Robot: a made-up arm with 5 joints.
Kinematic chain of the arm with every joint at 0, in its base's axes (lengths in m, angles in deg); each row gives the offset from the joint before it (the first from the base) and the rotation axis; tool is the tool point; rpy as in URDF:
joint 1: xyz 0 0 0.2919 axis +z
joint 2: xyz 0 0 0 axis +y
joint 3: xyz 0.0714 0 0.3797 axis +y
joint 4: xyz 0.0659 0 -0.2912 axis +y
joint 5: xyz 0.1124 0 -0.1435 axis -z
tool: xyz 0 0 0 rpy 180 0 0
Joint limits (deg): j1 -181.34..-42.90 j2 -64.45..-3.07 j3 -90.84..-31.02 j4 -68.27..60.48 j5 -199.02..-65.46
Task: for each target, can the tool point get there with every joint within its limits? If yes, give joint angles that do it. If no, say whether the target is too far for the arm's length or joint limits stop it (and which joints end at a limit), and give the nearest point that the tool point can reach.
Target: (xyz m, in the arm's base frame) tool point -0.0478 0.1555 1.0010
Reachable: yes | joints -72.90 -55.46 -81.39 -18.24 -132.32
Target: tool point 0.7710 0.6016 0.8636
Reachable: no: too far | nearest point 0.3392 0.2647 0.8387 | short by 0.548 m
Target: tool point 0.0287 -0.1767 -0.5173
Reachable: no: joint limits stop it (at a limit: joint 2, joint 3, joint 4) | nearest point 0.0490 -0.3017 0.2922 | short by 0.819 m
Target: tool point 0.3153 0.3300 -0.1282
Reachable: no: joint limits stop it (at a limit: joint 1, joint 2, joint 3, joint 4) | nearest point 0.2239 -0.2081 0.2922 | short by 0.689 m
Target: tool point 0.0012 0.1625 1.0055
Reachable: yes | joints -90.43 -49.92 -84.44 -33.62 -97.59
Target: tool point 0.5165 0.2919 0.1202
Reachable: no: joint limits stop it (at a limit: joint 1, joint 2, joint 3, joint 4) | nearest point 0.2239 -0.2081 0.2922 | short by 0.604 m
